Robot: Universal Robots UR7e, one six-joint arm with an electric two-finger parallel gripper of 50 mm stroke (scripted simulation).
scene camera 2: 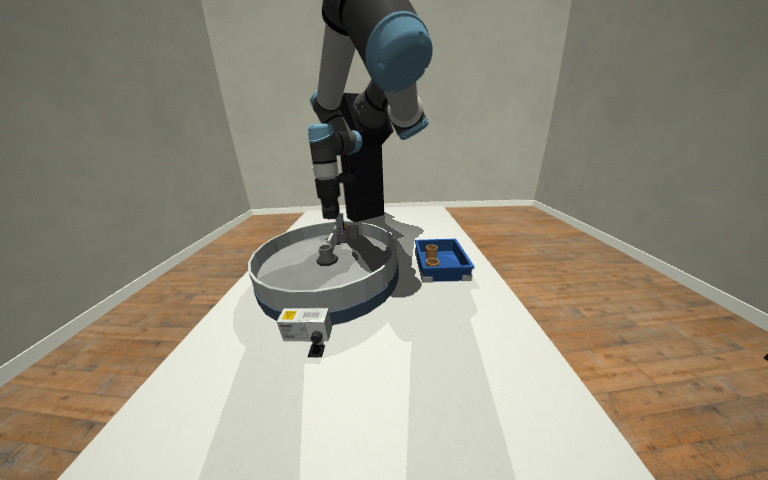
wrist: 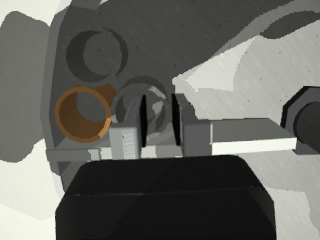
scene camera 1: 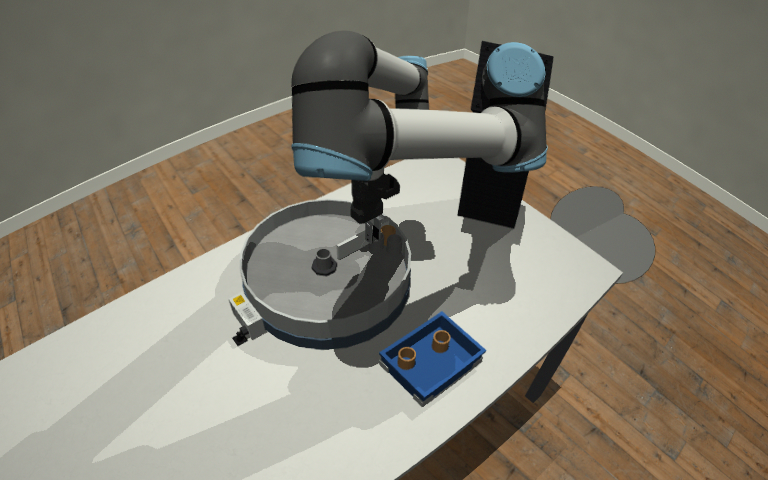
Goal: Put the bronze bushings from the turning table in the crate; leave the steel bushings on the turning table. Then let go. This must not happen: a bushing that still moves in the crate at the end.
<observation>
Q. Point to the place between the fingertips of the gripper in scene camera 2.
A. At 341, 232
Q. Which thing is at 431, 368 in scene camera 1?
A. A blue crate.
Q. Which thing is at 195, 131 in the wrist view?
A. The gripper.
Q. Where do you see a blue crate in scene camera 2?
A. At 455, 265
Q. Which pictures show the gripper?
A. Scene camera 2, the wrist view and scene camera 1: all of them.
</observation>
